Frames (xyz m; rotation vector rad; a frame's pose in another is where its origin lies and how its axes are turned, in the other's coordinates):
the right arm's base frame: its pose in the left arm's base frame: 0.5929 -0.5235 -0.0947 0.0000 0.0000 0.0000
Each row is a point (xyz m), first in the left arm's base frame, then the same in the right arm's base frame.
Working: the left arm's base frame: its pose in the right arm's base frame: -0.5929 0.5235 0.0947 0.0000 0.0000 0.0000

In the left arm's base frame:
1: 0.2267 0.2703 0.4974
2: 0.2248 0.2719 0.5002
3: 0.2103 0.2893 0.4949
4: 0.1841 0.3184 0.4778
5: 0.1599 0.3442 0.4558
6: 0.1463 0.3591 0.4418
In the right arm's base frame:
1: -0.3662 0.7938 0.5921
2: -0.3681 0.7954 0.5949
3: -0.3826 0.8128 0.5896
4: -0.4088 0.8419 0.5725
5: -0.4330 0.8677 0.5505
6: -0.4466 0.8826 0.5365

